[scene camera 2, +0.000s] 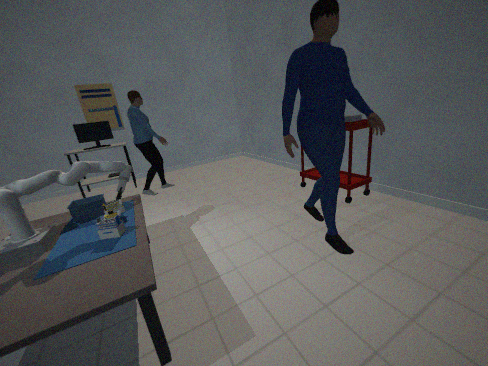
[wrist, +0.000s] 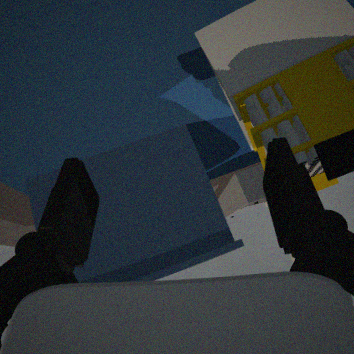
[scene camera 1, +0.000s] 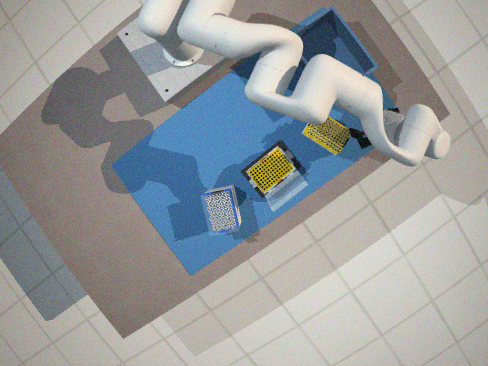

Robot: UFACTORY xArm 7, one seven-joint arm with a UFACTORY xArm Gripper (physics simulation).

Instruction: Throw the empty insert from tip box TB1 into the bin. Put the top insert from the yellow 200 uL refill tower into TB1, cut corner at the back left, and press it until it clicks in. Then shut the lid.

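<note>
TB1 [scene camera 1: 249, 181] stands mid-mat, its clear lid [scene camera 1: 287, 190] folded open towards the table's front edge. A yellow insert [scene camera 1: 271, 170] sits in it; whether it holds tips is too small to tell. The yellow refill tower [scene camera 1: 327, 134] [scene camera 2: 112, 205] [wrist: 315, 97] stands to its right, with stacked inserts and tips at the upper right of the wrist view. My gripper [wrist: 175, 169] is open and empty, beside the tower; the arm partly hides it in the first scene view. The blue bin [scene camera 1: 352, 40] [scene camera 2: 86, 209] [wrist: 135, 195] stands at the back right, partly under the arm.
A blue-rimmed box of pale tips [scene camera 1: 221, 211] [scene camera 2: 111, 229] stands left of TB1 on the blue mat [scene camera 1: 185, 135]. The robot's base plate [scene camera 1: 150, 62] is at the back. A person in dark blue [scene camera 2: 322, 100] walks near a red cart [scene camera 2: 357, 181]; another person [scene camera 2: 141, 125] stands by a desk.
</note>
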